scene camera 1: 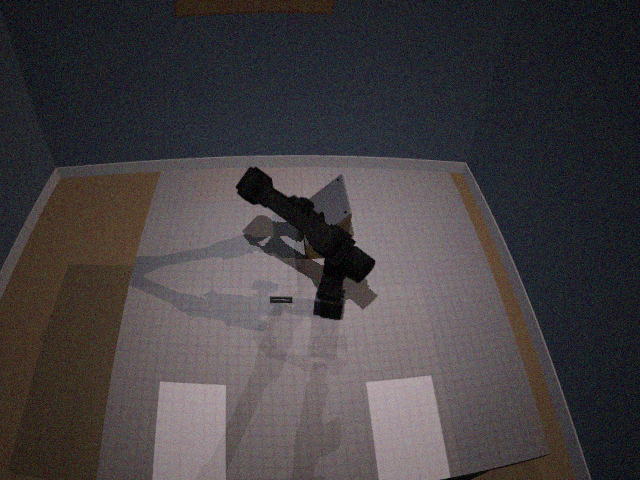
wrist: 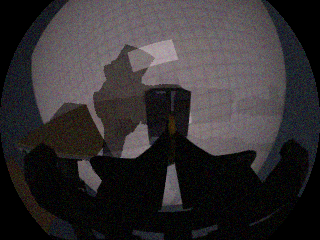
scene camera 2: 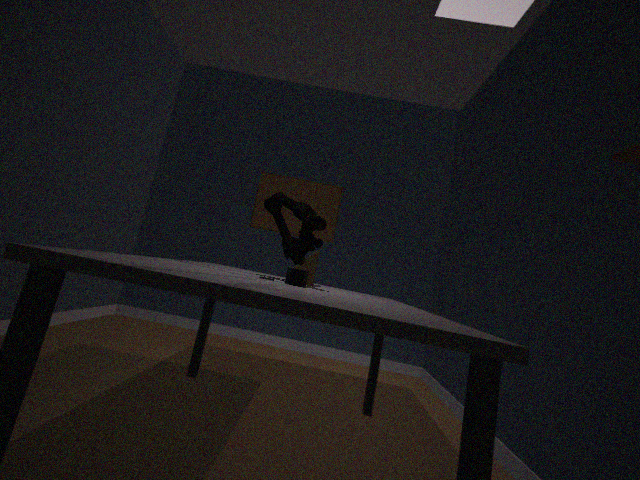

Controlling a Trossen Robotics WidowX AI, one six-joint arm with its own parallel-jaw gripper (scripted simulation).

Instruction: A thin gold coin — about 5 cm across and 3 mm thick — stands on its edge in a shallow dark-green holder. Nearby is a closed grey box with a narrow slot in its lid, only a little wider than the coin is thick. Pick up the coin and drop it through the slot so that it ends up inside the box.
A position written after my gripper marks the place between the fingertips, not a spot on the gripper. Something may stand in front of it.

Observation:
My gripper [scene camera 1: 330,289] holds a gold coin.
My gripper shows as well in the wrist view [wrist: 170,133].

